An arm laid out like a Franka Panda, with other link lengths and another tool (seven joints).
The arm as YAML. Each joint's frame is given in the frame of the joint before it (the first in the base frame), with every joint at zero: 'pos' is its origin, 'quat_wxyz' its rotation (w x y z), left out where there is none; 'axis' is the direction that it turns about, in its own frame. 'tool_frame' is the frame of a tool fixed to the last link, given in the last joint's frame.
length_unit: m
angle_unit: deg
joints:
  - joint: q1
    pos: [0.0, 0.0, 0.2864]
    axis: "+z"
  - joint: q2
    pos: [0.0, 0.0, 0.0]
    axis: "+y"
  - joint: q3
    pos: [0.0, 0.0, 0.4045]
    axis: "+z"
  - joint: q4
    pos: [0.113, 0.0, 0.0]
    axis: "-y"
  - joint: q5
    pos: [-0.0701, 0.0, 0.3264]
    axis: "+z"
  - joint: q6
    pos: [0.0, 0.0, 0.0]
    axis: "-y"
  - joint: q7
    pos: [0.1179, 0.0, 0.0]
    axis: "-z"
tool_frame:
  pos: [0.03, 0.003, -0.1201]
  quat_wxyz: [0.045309, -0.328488, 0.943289, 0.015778]
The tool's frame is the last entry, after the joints.
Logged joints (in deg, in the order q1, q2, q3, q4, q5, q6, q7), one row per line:
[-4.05 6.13 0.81 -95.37 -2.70 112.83 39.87]
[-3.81 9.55 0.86 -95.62 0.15 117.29 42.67]
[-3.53 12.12 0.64 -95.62 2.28 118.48 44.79]
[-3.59 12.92 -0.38 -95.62 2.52 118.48 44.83]
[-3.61 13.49 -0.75 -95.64 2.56 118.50 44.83]
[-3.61 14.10 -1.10 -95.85 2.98 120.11 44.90]
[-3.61 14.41 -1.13 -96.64 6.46 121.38 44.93]
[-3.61 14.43 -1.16 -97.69 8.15 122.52 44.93]
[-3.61 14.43 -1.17 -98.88 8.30 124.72 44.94]
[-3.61 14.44 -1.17 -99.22 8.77 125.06 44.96]
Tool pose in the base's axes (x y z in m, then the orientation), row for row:
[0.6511 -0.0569 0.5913 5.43 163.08 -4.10]
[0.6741 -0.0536 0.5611 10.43 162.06 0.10]
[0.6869 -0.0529 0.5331 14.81 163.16 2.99]
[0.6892 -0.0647 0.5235 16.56 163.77 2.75]
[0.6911 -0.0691 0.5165 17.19 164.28 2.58]
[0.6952 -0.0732 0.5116 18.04 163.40 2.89]
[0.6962 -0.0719 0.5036 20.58 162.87 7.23]
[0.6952 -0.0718 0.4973 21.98 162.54 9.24]
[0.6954 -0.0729 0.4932 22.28 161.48 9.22]
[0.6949 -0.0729 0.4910 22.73 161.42 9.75]
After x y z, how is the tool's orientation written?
As a rotation vector, in degrees.
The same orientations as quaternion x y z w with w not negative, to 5 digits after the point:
[0.03291 0.98844 -0.02485 0.14589]
[0.06347 0.98618 0.00061 0.15303]
[0.08949 0.98588 0.01807 0.14040]
[0.09969 0.98585 0.01655 0.13374]
[0.10319 0.98616 0.01549 0.12882]
[0.10871 0.98463 0.01741 0.13556]
[0.12407 0.98189 0.04359 0.13637]
[0.13254 0.98012 0.05572 0.13676]
[0.13501 0.97851 0.05587 0.14548]
[0.13771 0.97799 0.05907 0.14519]

